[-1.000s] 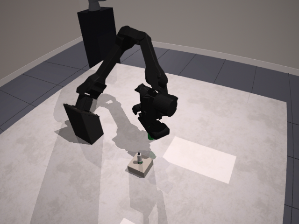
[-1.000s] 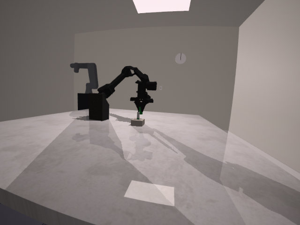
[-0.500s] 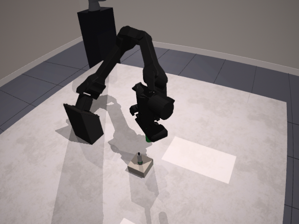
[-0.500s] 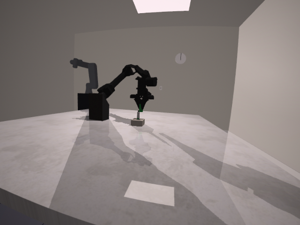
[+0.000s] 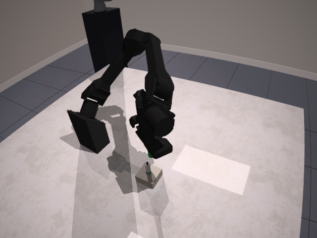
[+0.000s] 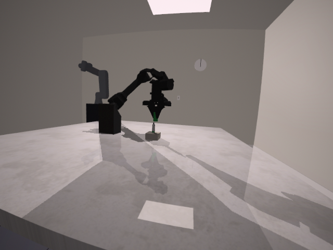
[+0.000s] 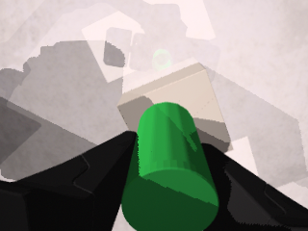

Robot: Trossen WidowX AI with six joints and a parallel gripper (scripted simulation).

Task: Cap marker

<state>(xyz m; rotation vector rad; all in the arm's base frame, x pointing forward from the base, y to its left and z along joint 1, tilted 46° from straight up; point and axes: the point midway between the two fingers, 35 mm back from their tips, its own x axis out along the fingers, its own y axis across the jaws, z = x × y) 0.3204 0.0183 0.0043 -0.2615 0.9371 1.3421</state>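
The holder block lies 30 mm to the right of my gripper tip and 100 mm below it. From my gripper tip the other things lie so: green cap: 10 mm above.
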